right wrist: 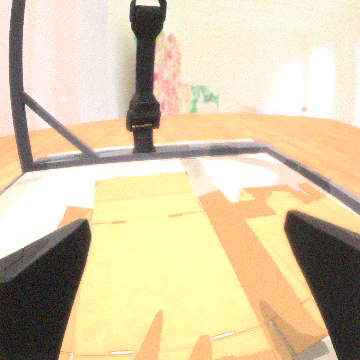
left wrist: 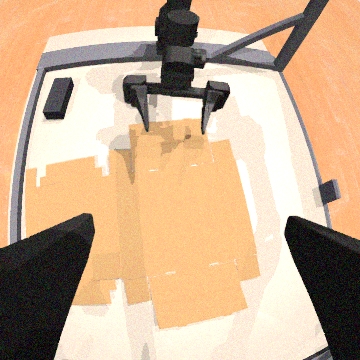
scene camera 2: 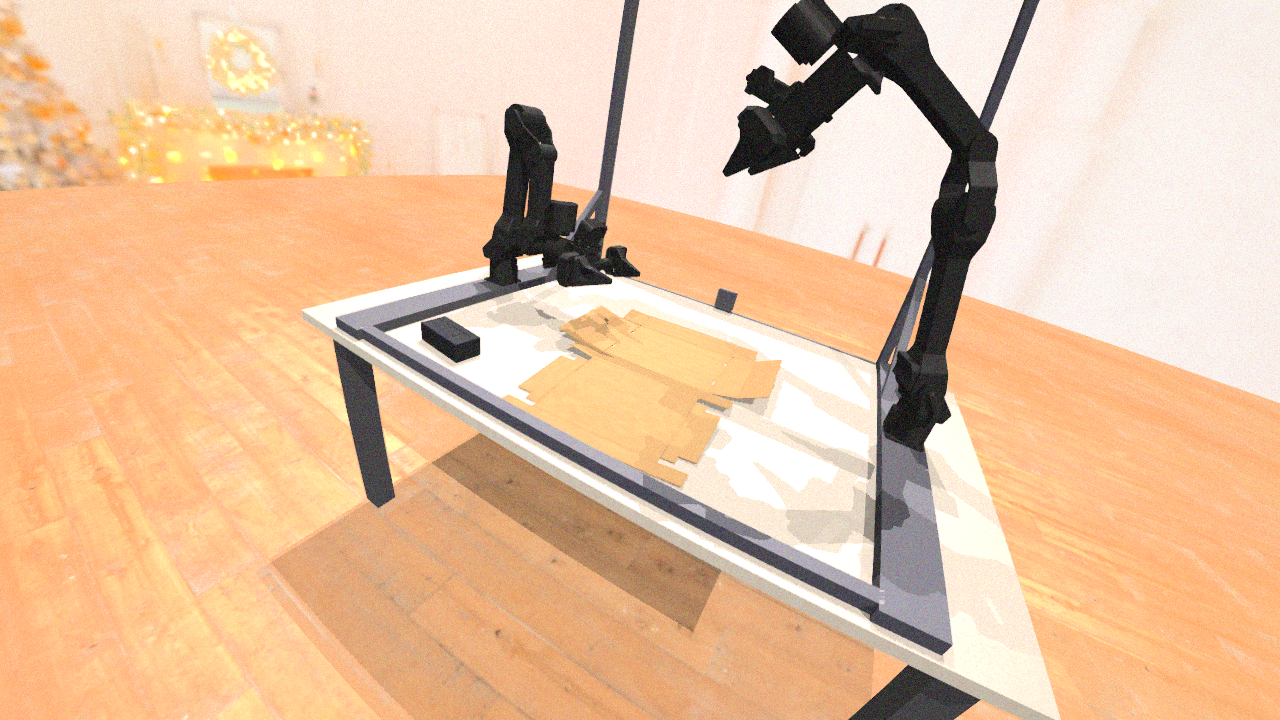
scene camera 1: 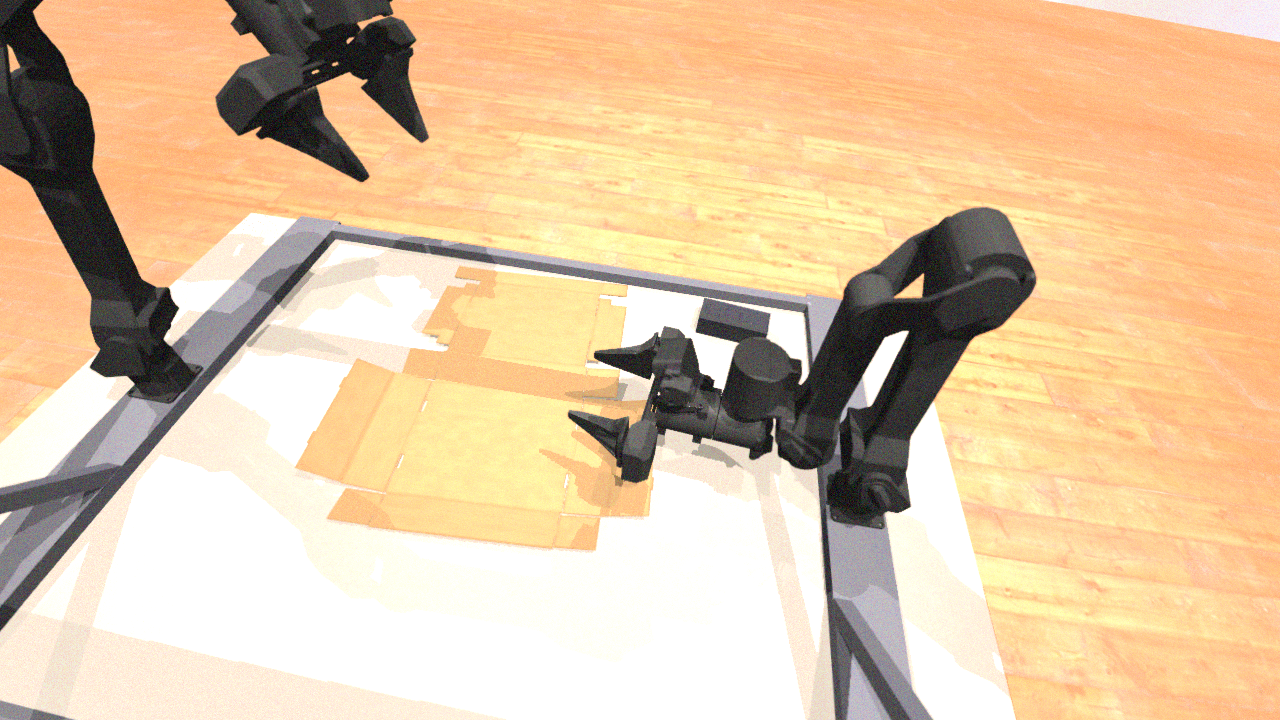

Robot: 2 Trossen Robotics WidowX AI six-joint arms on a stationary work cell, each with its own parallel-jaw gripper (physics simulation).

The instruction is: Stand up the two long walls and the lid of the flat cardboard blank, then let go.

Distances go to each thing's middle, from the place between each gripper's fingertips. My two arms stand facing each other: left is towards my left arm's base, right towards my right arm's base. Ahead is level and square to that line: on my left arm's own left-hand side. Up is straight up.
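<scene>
With the dark block (scene camera 1: 718,319) in sight, I see that my right gripper is 11 cm above it, 26 cm short of it and 19 cm to the left of it. Counted from my left hand, the block is 340 mm below, 220 mm ahead of it and 370 mm to the right of it.
</scene>
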